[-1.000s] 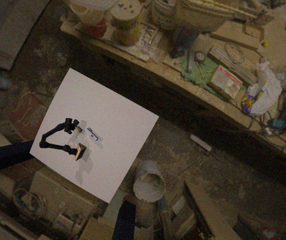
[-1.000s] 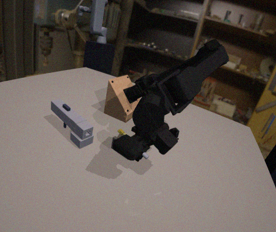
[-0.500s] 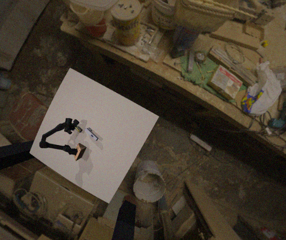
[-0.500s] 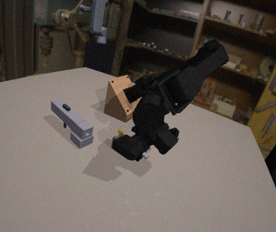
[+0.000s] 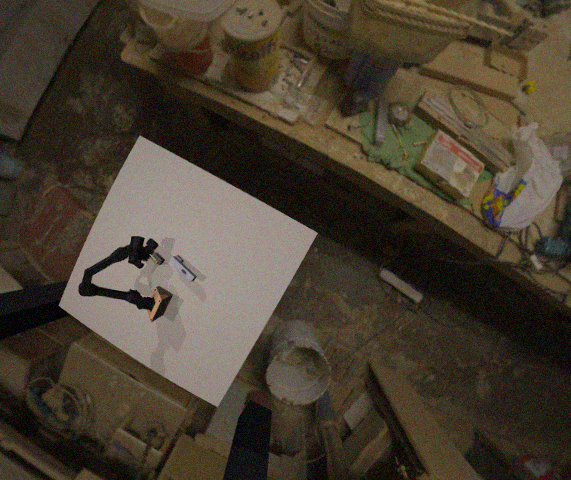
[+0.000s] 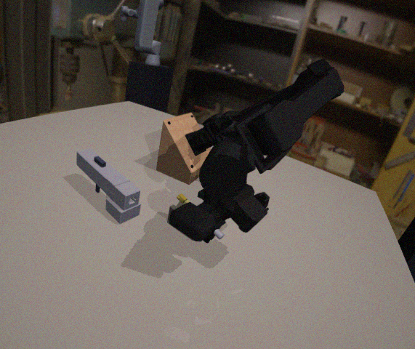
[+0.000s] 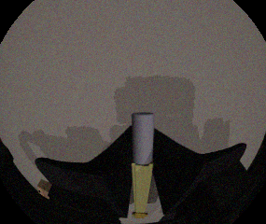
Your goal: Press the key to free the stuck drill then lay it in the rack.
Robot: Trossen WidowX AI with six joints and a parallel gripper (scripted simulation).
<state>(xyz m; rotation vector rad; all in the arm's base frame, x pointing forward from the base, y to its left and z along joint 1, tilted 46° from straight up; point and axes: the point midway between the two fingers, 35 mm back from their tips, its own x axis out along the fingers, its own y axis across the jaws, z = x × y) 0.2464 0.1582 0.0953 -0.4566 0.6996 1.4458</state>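
Right now the drill is 10 mm behind my gripper tip, 40 mm to the right of it and 40 mm above it. From my gripper tip the other things lie so: grey housing (30 mm ahead, 230 mm to the right, 40 mm above); then dark key (30 mm ahead, 260 mm to the right, 50 mm above).
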